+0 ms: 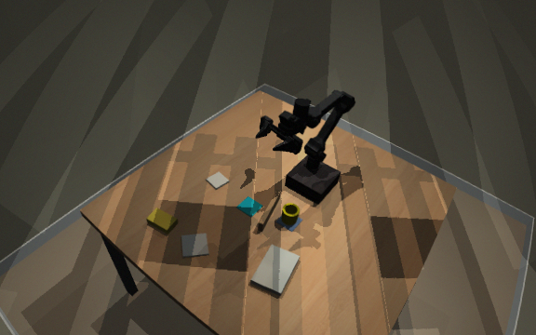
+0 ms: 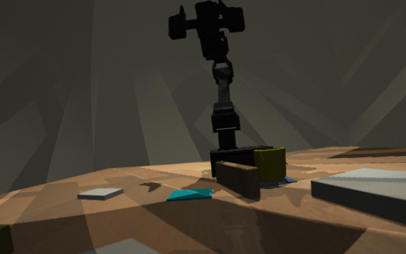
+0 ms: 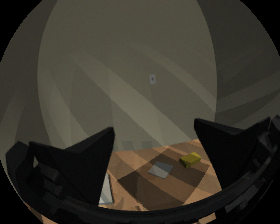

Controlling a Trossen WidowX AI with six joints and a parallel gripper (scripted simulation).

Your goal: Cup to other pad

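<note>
The cup is 36 cm below my gripper tip, 11 cm to the left of it and 8 cm behind it. The rest, counted from my gripper tip: cyan pad 40 cm below, 6 cm to the right, 1 cm behind; wooden bar 38 cm below, 4 cm behind, 3 cm to the left; blue pad 40 cm below, 11 cm to the left, 8 cm behind.
</note>
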